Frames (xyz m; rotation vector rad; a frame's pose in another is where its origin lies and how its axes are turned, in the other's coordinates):
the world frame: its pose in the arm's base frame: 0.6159 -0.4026 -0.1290 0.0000 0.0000 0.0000
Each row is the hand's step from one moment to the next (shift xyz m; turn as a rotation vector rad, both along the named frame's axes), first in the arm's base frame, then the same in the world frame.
Working: the arm's base frame: its pose in the world frame: -0.6159 0.4026 0.1290 0.0000 0.0000 0.0000

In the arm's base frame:
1: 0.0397 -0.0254 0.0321 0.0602 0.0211 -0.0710
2: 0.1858 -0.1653 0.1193 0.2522 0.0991 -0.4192
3: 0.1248 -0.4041 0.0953 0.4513 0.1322 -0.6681
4: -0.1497 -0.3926 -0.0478 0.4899 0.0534 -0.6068
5: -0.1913 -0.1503 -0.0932 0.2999 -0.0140 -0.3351
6: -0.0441 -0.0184 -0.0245 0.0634 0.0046 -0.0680
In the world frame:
1: 0.0397 -0.0254 0.0321 0.0602 0.0211 -0.0710
2: 0.1858 -0.1653 0.1193 0.2522 0.0991 -0.4192
3: 0.1248 -0.4041 0.0953 0.4513 0.1322 -0.6681
4: -0.1497 -0.3926 -0.0478 0.4899 0.0534 -0.6068
5: -0.1913 -0.1503 -0.0932 0.2999 -0.0140 -0.3351
6: -0.0441 -0.0184 -0.0245 0.0634 0.0046 -0.0680

